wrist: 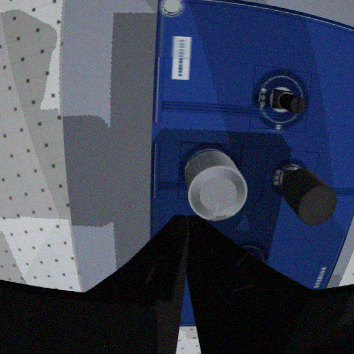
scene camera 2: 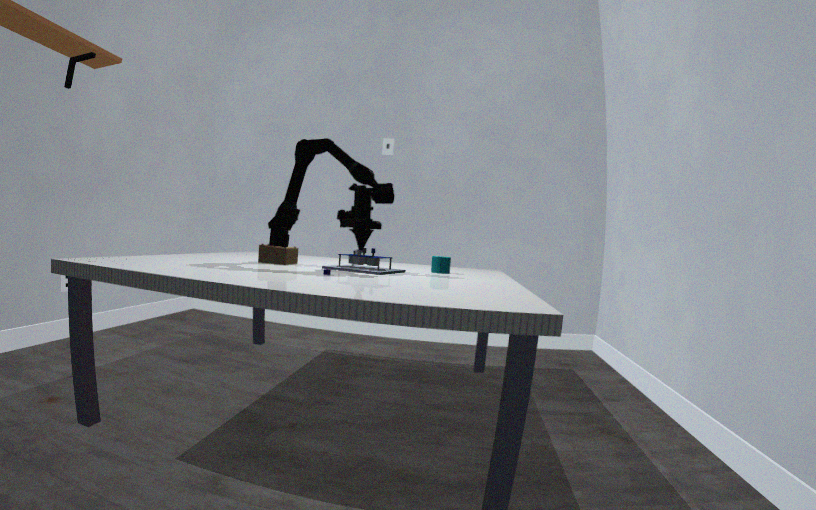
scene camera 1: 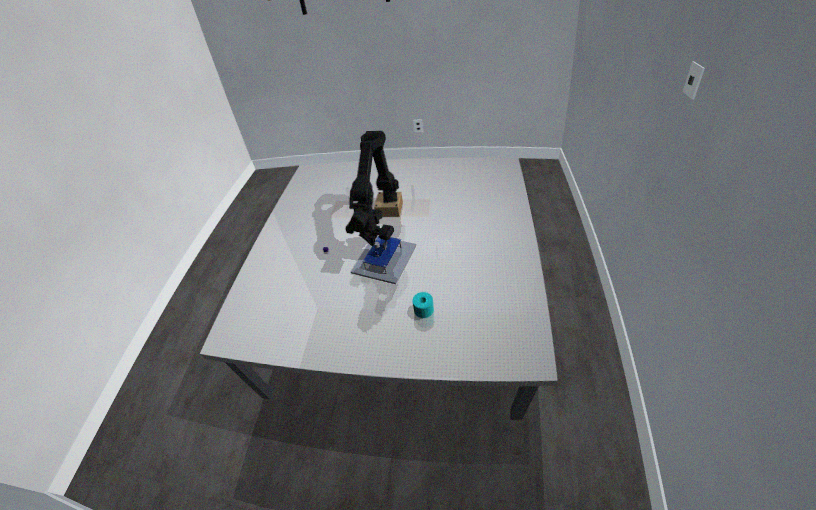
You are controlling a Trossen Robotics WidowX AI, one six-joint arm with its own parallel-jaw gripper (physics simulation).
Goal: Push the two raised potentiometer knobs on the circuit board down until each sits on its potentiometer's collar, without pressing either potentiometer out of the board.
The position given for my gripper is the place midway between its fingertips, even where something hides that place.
In view: my gripper (scene camera 2: 360, 250) and a potentiometer knob (wrist: 313, 201).
My gripper is seen too in the wrist view (wrist: 185, 226).
